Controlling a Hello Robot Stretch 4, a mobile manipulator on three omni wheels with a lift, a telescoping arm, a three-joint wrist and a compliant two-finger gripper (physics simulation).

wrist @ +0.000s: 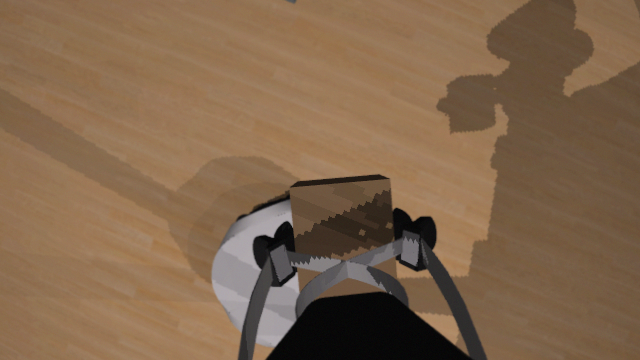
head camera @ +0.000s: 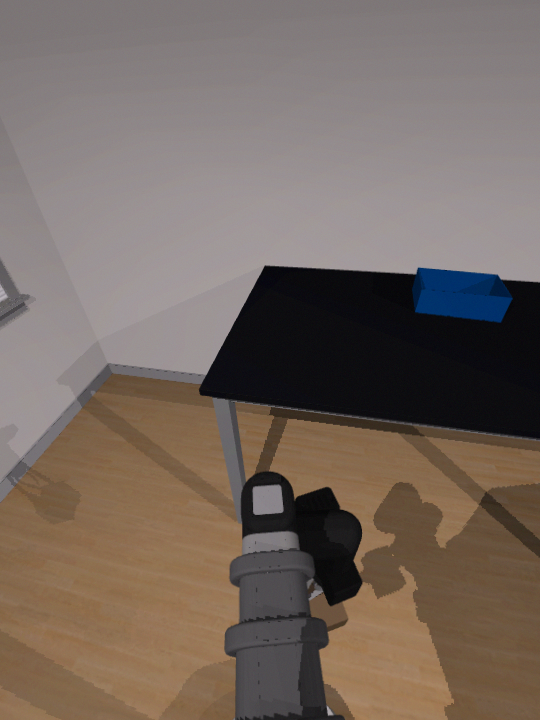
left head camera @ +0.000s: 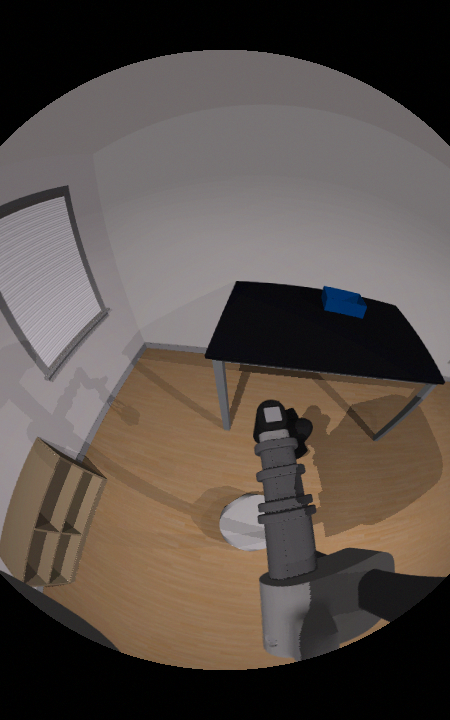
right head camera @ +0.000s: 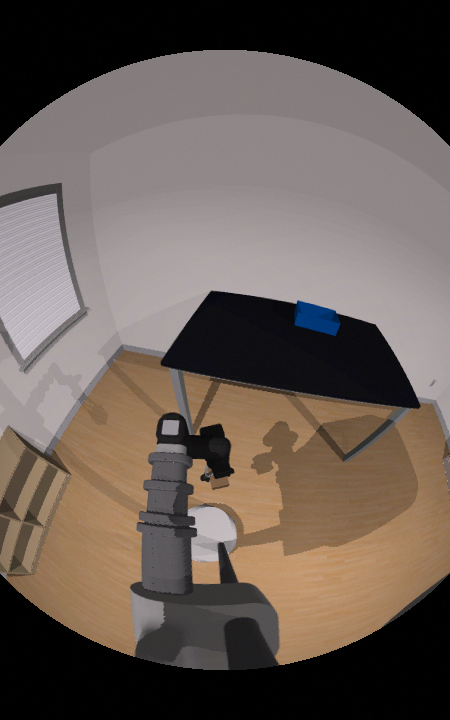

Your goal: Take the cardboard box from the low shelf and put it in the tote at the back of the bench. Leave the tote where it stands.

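Places are measured from the robot's base along level axes (x back, y right, z up), in metres.
Where they show: gripper, fingertip midpoint: (wrist: pixel 343 235) (head camera: pixel 319 600); robot's base, origin of the base link: (left head camera: pixel 250 521) (right head camera: pixel 205 532).
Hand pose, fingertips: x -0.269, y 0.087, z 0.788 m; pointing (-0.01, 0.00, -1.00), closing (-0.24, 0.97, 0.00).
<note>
Each offset is from my fingertips to the centre of the thing. "spot": to the spot under its first point. Level surfaces: height alone.
The brown cardboard box {dx +0.003, dy +0.001, dz +0.020 m} (head camera: pixel 330 614) (right head camera: pixel 219 482) (wrist: pixel 342 215) is between the two fingertips of my gripper (wrist: pixel 343 235) in the wrist view. The gripper is shut on it and holds it in the air above the floor. In the head camera view the arm and wrist partly hide the box. The blue tote {dx -0.897, dy +0.701, dz +0.149 m} (head camera: pixel 459 304) (left head camera: pixel 343 303) (right head camera: pixel 316 319) stands upright at the back of the black bench {dz +0.099 m} (head camera: pixel 348 360) (left head camera: pixel 297 339) (right head camera: pixel 275 355), right of its middle in the head camera view. The gripper is in front of the bench, near its left front leg.
The low shelf unit (left head camera: pixel 71 460) (right head camera: pixel 38 451) stands by the left wall, under the window {spot: dx -0.966, dy -1.418, dz +0.605 m} (left head camera: pixel 47 276). The bench's left front leg {spot: dx -0.515, dy -0.211, dz -0.203 m} (head camera: pixel 229 447) (left head camera: pixel 221 395) is just beyond the wrist. My white round base (left head camera: pixel 241 523) (right head camera: pixel 214 530) (wrist: pixel 255 270) is below the arm.
</note>
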